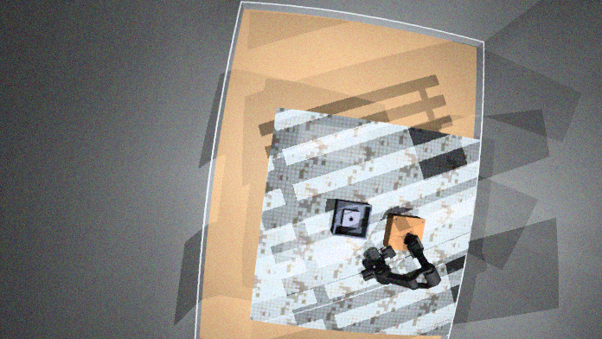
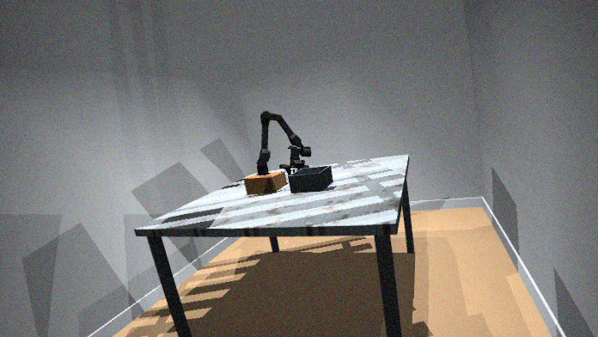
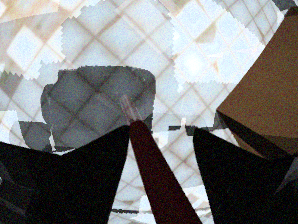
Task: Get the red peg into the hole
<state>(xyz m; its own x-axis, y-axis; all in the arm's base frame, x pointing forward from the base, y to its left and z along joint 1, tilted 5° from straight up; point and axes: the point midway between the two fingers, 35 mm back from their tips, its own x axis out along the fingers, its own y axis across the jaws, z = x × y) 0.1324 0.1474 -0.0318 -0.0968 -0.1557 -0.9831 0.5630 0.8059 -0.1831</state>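
The plate is 230 mm ahead of my gripper tip, 140 mm to the right of it and 30 mm above it. From my gripper tip the other things lie so: dark box 230 mm ahead, 140 mm to the right, 10 mm above; then red peg 10 mm to the left, 30 mm above.
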